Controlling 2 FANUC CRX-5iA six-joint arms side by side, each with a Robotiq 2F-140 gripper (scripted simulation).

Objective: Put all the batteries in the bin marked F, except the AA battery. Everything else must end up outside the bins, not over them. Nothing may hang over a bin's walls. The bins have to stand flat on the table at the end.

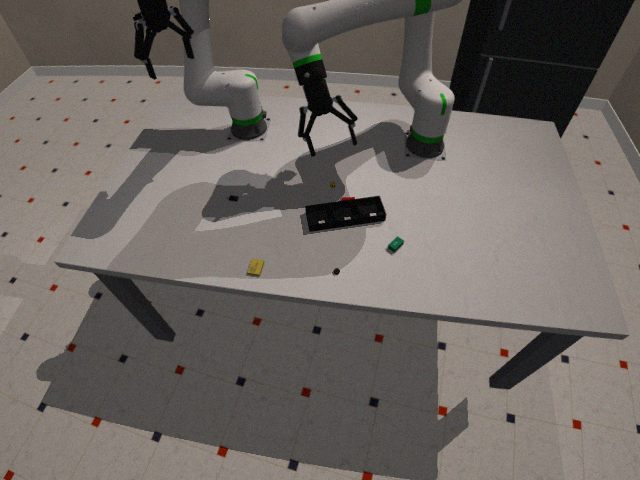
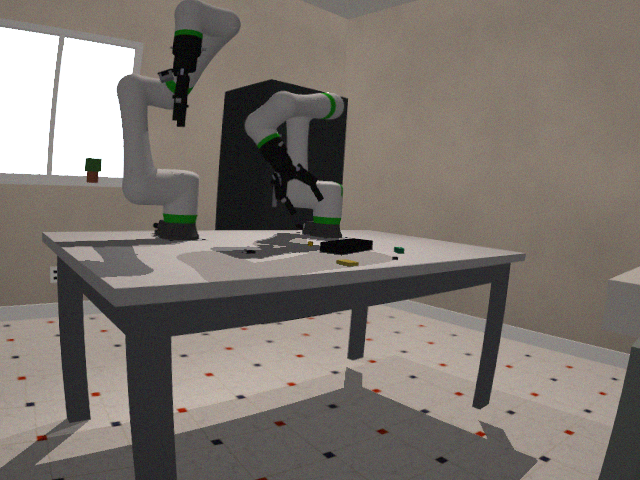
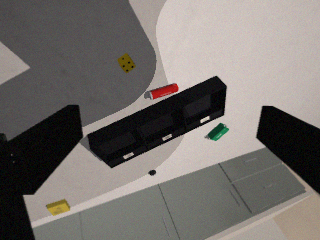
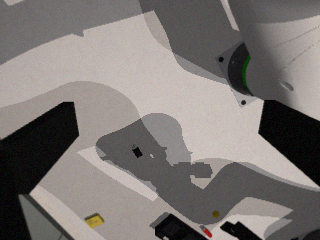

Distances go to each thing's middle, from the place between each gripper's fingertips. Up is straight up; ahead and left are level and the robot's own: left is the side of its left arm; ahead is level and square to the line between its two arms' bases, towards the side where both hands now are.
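Position of the three joined black bins (image 1: 345,213) relative to my left hand (image 1: 334,150): 160 mm ahead, 70 mm to the left, 130 mm below.
Relative to my right hand (image 1: 172,67), the bins are 20 cm ahead, 58 cm to the left and 38 cm below.
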